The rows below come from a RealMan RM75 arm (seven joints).
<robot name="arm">
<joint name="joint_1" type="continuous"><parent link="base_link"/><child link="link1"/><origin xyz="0 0 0.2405" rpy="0 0 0"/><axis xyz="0 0 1"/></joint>
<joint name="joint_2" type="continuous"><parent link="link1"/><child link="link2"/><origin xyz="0 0 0" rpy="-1.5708 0 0"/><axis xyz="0 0 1"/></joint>
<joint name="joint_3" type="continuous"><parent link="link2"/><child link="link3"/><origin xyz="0 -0.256 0" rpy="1.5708 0 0"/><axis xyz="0 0 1"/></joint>
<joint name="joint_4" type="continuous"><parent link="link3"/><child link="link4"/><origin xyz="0 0 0" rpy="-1.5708 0 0"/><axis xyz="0 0 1"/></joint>
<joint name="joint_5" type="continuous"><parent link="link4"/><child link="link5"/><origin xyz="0 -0.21 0" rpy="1.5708 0 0"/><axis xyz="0 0 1"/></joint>
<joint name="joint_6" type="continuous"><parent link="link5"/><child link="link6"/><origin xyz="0 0 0" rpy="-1.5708 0 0"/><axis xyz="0 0 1"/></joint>
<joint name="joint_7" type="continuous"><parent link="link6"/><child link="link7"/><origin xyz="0 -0.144 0" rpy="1.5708 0 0"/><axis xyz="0 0 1"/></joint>
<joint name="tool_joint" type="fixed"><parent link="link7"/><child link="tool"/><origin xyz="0 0 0" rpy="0 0 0"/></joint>
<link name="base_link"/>
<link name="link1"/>
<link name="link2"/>
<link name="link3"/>
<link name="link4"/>
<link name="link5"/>
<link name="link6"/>
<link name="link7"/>
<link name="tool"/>
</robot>
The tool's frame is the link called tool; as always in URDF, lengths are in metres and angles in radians. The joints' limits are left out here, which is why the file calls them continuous.
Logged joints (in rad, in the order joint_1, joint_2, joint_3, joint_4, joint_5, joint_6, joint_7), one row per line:
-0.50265 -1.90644 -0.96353 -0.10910 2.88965 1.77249 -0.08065
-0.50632 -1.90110 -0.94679 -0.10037 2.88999 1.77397 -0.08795
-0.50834 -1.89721 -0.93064 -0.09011 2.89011 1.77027 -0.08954
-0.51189 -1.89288 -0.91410 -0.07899 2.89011 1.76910 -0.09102
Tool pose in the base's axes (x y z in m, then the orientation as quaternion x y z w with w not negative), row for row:
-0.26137 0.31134 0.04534 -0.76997 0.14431 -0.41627 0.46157
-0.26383 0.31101 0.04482 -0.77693 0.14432 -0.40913 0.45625
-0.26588 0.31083 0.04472 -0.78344 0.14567 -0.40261 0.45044
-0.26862 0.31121 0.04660 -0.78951 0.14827 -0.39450 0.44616
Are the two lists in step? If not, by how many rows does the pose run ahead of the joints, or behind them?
The pose runs 1 row ahead of the joints: the pose in row i belongs to the joints in row i + 1.
